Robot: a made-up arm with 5 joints.
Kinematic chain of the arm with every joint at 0, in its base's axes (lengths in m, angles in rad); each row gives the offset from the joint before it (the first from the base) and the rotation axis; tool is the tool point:
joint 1: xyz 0 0 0.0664 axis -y
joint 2: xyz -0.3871 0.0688 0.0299 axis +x
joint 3: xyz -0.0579 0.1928 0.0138 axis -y
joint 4: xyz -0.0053 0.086 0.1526 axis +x
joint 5: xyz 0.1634 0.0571 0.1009 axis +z
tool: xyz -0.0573 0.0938 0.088
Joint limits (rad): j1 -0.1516..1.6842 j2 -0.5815..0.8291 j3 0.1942..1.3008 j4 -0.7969..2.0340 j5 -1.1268..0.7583
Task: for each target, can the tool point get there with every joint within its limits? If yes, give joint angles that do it. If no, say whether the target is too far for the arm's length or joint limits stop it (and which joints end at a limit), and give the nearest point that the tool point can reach.
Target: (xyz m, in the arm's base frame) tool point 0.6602 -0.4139 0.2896
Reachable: no: joint limits stop it (at a limit: joint 1, joint 2, joint 3, joint 5) | nearest point -0.2341 -0.1131 0.3808 | short by 0.948 m
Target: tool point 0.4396 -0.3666 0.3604
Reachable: no: joint limits stop it (at a limit: joint 1, joint 2, joint 3, joint 5) | nearest point -0.2351 -0.1243 0.4129 | short by 0.719 m
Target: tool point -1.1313 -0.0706 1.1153
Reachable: no: too far | nearest point -0.6778 0.0697 0.6770 | short by 0.646 m
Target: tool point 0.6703 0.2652 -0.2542
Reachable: no: joint limits stop it (at a limit: joint 1, joint 2, joint 3, joint 4) | nearest point 0.2026 0.5519 -0.5389 | short by 0.618 m
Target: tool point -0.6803 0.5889 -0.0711
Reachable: yes | joints 0.4893 -0.3753 1.0393 0.1120 -0.7120
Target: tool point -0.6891 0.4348 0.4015
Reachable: yes | joints -0.0058 0.1961 1.0475 -0.1899 0.5704
